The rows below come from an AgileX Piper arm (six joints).
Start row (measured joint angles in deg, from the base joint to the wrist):
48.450 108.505 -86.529 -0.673 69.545 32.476
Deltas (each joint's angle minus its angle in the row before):
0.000 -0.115 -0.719 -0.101 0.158 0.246
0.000 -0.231 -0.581 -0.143 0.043 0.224
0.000 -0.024 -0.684 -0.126 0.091 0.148
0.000 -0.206 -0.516 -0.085 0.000 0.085
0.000 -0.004 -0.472 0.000 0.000 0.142
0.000 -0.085 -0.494 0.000 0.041 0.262
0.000 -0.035 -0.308 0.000 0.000 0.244
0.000 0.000 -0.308 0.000 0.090 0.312
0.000 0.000 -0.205 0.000 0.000 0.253
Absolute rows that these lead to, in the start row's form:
48.450 108.390 -87.248 -0.774 69.703 32.722
48.450 108.159 -87.829 -0.917 69.746 32.946
48.450 108.135 -88.513 -1.043 69.837 33.094
48.450 107.929 -89.029 -1.128 69.837 33.179
48.450 107.925 -89.501 -1.128 69.837 33.321
48.450 107.840 -89.995 -1.128 69.878 33.583
48.450 107.805 -90.303 -1.128 69.878 33.827
48.450 107.805 -90.611 -1.128 69.968 34.139
48.450 107.805 -90.816 -1.128 69.968 34.392

